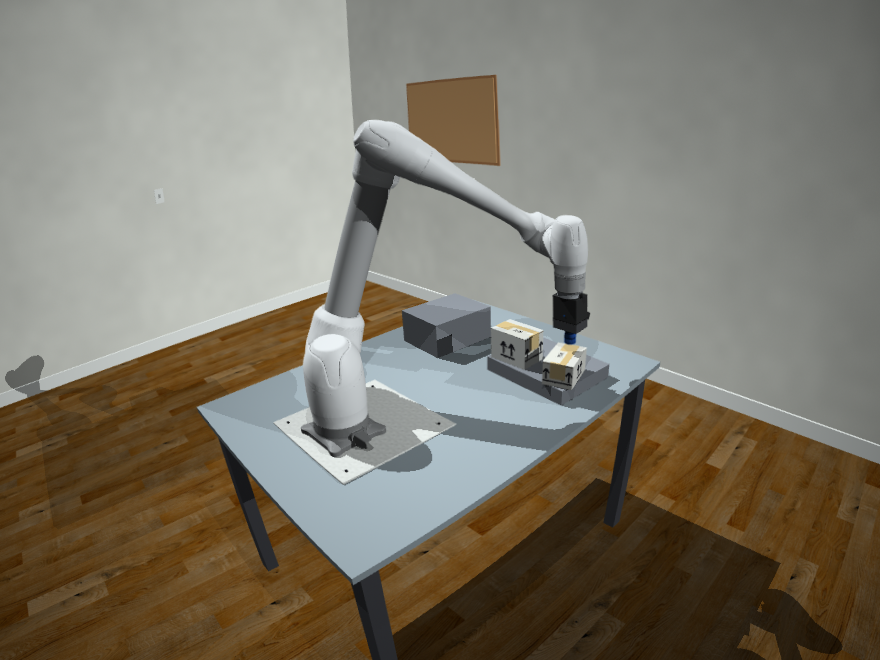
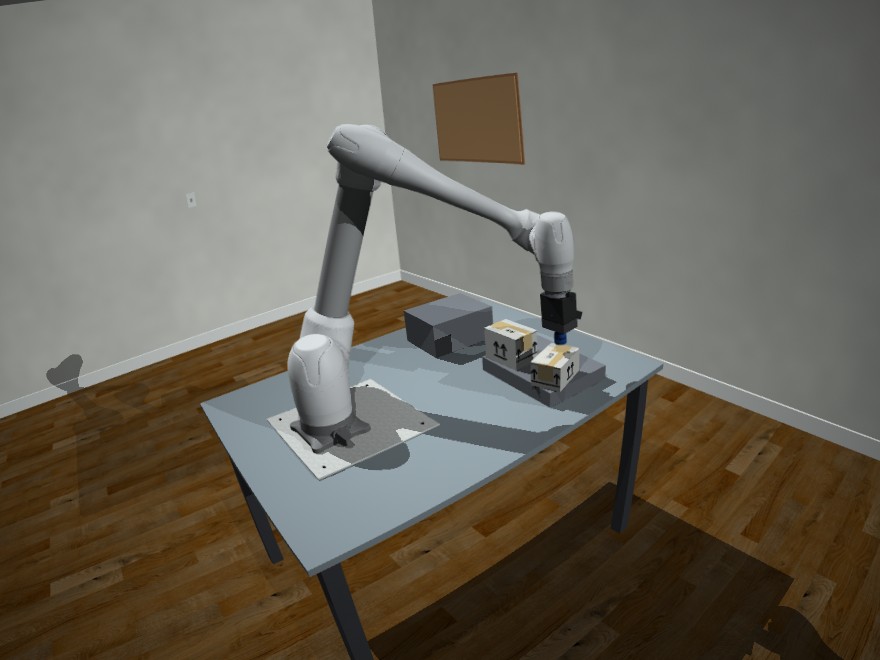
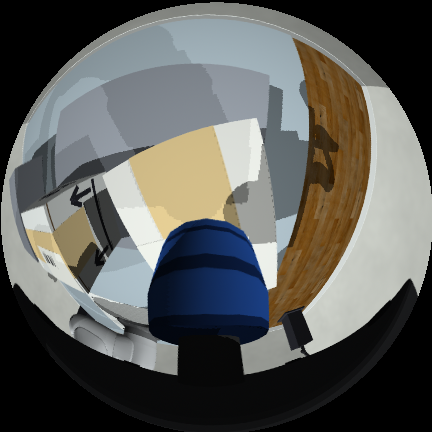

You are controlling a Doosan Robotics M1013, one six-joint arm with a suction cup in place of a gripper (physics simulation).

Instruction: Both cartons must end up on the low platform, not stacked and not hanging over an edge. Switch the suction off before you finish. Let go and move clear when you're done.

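Where they show: hand at its tool point: point(image 1: 570, 341) point(image 2: 560, 342) point(image 3: 206, 258); arm's base at its link origin: point(image 1: 342, 431) point(image 2: 329, 428) point(image 3: 141, 328).
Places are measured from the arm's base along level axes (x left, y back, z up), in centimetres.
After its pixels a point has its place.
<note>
The low grey platform point(image 1: 522, 380) {x -20.2, y -52.7, z 1.8 cm} point(image 2: 515, 382) {x -20.8, y -52.7, z 1.7 cm} point(image 3: 160, 95) {x -26.7, y -71.6, z 4.4 cm} bears both cartons, side by side and apart. The taller carton point(image 1: 508, 348) {x -12.8, y -54.7, z 9.6 cm} point(image 2: 501, 346) {x -13.4, y -54.4, z 10.7 cm} point(image 3: 75, 230) {x -19.4, y -60.2, z 11.7 cm} stands upright at its left. The flatter carton point(image 1: 559, 371) {x -33.9, y -52.5, z 9.7 cm} point(image 2: 548, 372) {x -34.3, y -52.6, z 9.8 cm} point(image 3: 175, 175) {x -29.9, y -63.8, z 12.0 cm} lies turned at an angle near the platform's front corner. Its lower front edge is close to the platform's edge; I cannot tell whether it overhangs. My blue suction cup point(image 1: 570, 342) point(image 2: 560, 343) point(image 3: 207, 222) is at the flatter carton's top, touching or barely above it. The cup's lip is hidden, so I cannot tell whether it holds.
A larger grey block point(image 1: 446, 323) {x 13.7, y -53.7, z 11.1 cm} point(image 2: 447, 323) {x 13.6, y -55.0, z 10.7 cm} stands on the table point(image 1: 398, 518) {x -37.8, y 11.4, z -0.4 cm} point(image 2: 369, 511) {x -37.5, y 9.7, z -0.4 cm}, left of the platform and behind the taller carton. The arm's base is bolted to a pale plate point(image 1: 334, 468) {x -12.7, y 11.5, z 0.2 cm} point(image 2: 309, 465) {x -12.4, y 12.7, z 0.2 cm} on the table's near left part.
</note>
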